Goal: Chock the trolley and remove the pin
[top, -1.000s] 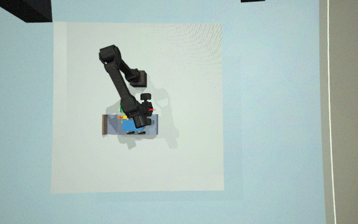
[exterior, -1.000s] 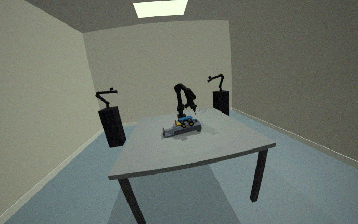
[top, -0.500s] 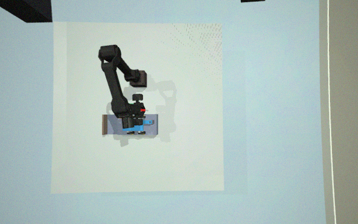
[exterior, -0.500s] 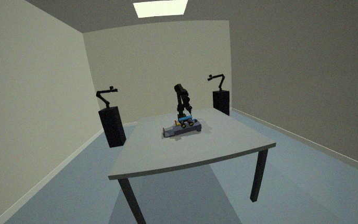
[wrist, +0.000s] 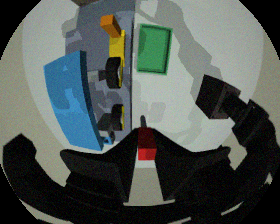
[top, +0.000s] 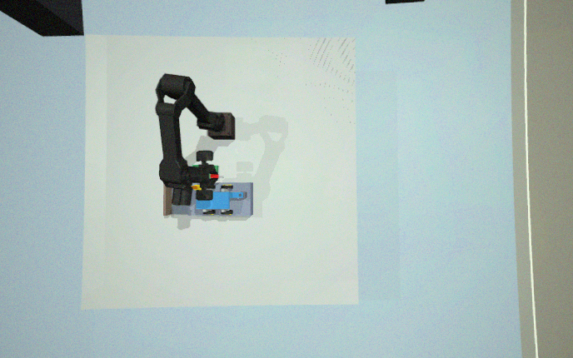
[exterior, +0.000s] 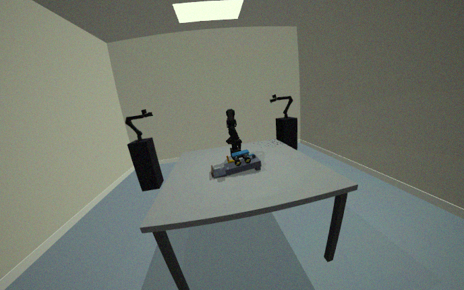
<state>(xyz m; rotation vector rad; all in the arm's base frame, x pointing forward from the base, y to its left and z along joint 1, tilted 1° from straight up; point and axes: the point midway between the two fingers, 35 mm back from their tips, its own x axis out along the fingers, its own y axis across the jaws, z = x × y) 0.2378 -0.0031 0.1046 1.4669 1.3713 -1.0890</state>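
Right now the green tray is 160 mm below my gripper tip, 100 mm to the right of it and 30 mm behind it. Round my gripper tip: red-headed stop pin (right at my gripper tip); then yellow chock (100 mm to the right, 70 mm below, 40 mm ahead); then blue trolley (100 mm ahead, 50 mm below, 20 mm to the right).
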